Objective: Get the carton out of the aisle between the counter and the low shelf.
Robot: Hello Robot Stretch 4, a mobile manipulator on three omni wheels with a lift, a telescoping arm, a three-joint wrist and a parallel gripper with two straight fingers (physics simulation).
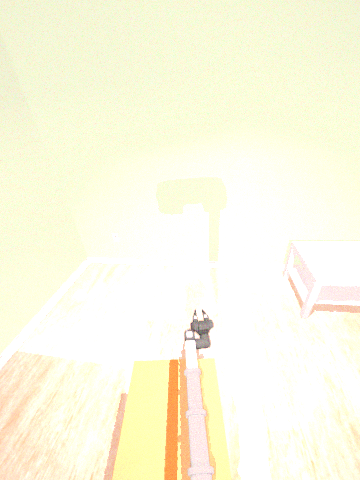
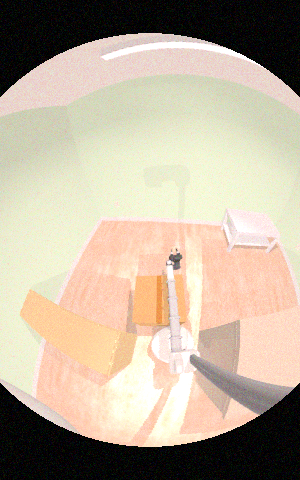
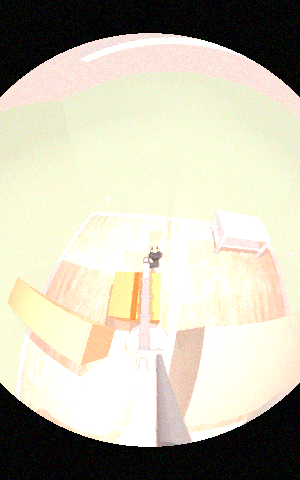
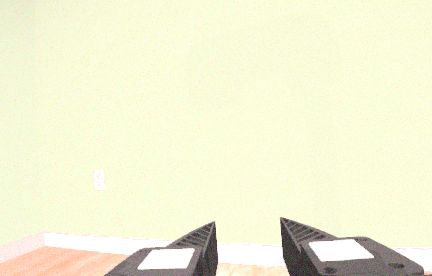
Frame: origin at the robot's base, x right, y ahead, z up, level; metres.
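Seen in the pictures: gripper, fingertip midpoint: (image 1: 198,309) (image 2: 173,248) (image 3: 154,246) (image 4: 248,239).
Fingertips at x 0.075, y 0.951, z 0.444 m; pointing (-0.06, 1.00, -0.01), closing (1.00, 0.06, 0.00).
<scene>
Offsets run from my fingertips to a thing's top centre. Level surfaces: height alone.
The carton {dx -0.181, dy -0.502, dz -0.064 m} (image 1: 150,415) (image 2: 145,300) (image 3: 123,295) is a yellow-orange box with a darker orange stripe along its top. It stands on the floor in front of the robot's base, and the extended arm passes above it, hiding part of its top. The low shelf {dz +0.139 m} (image 2: 70,332) (image 3: 55,327), a long wood-coloured block, is at the left. The counter {dz +0.440 m} (image 2: 270,345) (image 3: 250,370), a broad pale beige surface, is at the right. My gripper (image 1: 200,311) (image 2: 175,248) (image 3: 155,247) (image 4: 248,239) is open and empty, past the carton's far edge, with its fingers pointing toward the far wall.
A white table {dz -0.021 m} (image 1: 335,260) (image 2: 250,222) (image 3: 240,227) with legs and a lower board stands at the back right. A green wall with a white baseboard (image 4: 115,244) closes the far side. A white outlet {dx -0.855, dy +1.185, dz -0.013 m} (image 4: 99,180) is on that wall.
</scene>
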